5 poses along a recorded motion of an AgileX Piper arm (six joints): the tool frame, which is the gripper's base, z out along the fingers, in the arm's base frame.
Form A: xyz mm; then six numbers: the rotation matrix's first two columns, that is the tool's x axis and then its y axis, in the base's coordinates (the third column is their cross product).
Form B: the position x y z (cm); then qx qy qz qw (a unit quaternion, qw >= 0). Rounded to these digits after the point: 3 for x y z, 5 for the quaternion.
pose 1, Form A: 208.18 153.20 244.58 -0.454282 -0.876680 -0.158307 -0.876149 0.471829 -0.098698
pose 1, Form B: 20.818 15.320 24.458 -0.51389 0.85272 -0.00142 0.09368
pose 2, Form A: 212.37 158.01 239.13 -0.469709 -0.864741 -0.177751 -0.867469 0.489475 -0.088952
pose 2, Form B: 21.237 15.801 23.913 -0.50519 0.85721 0.00684 0.09965
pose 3, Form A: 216.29 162.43 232.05 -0.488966 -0.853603 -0.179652 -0.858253 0.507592 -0.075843
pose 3, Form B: 21.629 16.243 23.205 -0.49605 0.86275 0.01196 0.09724
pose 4, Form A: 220.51 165.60 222.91 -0.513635 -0.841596 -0.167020 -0.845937 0.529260 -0.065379
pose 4, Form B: 22.051 16.560 22.291 -0.48500 0.86987 0.01217 0.08922
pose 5, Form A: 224.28 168.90 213.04 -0.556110 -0.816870 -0.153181 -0.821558 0.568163 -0.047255
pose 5, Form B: 22.428 16.890 21.304 -0.46443 0.88195 0.01483 0.07903
